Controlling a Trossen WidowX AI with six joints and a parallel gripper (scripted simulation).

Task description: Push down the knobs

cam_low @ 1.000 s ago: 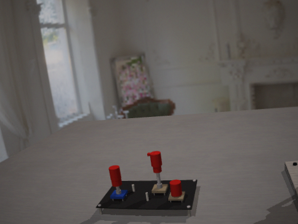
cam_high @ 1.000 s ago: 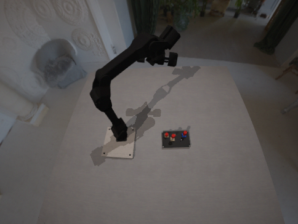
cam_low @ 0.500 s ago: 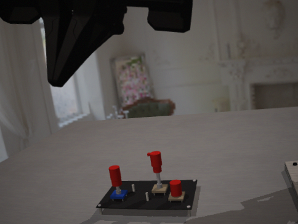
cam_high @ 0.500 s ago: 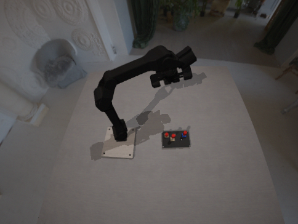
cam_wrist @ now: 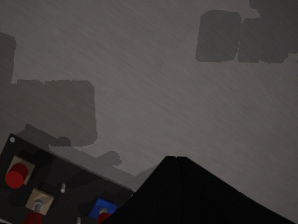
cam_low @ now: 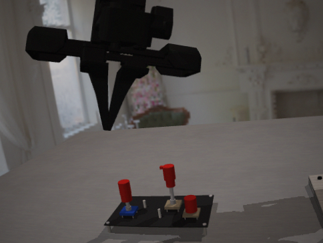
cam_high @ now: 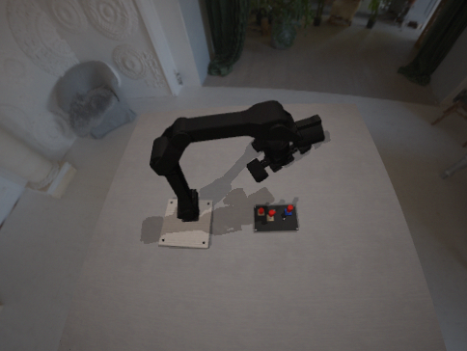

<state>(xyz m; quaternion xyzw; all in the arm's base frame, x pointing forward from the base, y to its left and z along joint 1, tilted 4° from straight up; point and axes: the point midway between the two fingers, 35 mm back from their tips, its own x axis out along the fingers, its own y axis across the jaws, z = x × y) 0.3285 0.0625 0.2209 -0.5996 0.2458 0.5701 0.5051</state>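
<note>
My gripper tip is 13 cm to the left of the tan potentiometer, 13 cm above it and 4 cm past it. From my gripper tip the other things lie so: blue potentiometer 14 cm below, 11 cm to the right, 3 cm ahead.
</note>
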